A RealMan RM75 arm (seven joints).
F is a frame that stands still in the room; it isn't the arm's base.
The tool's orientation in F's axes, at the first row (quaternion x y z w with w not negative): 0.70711, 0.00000, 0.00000, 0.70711
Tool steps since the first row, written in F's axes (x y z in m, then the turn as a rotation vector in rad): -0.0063, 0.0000, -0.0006, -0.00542, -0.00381, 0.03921; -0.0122, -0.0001, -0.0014, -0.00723, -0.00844, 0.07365; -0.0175, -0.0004, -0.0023, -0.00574, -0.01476, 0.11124; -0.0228, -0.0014, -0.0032, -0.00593, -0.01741, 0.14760; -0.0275, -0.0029, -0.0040, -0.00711, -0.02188, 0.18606; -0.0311, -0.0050, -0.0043, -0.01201, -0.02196, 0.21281
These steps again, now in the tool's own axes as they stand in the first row. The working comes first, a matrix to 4 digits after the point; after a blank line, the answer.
The tool's axes in the first row as the columns of a matrix, in F's axes (used below as rounded here):
1.0000, 0.0000, 0.0000
0.0000, 0.0000, -1.0000
0.0000, 1.0000, 0.0000

-0.0063, -0.0006, 0.0000, -0.00542, 0.03921, 0.00381; -0.0122, -0.0014, 0.0001, -0.00723, 0.07365, 0.00844; -0.0175, -0.0023, 0.0004, -0.00574, 0.11124, 0.01476; -0.0228, -0.0032, 0.0014, -0.00593, 0.14760, 0.01741; -0.0275, -0.0040, 0.0029, -0.00711, 0.18606, 0.02188; -0.0311, -0.0043, 0.0050, -0.01201, 0.21281, 0.02196
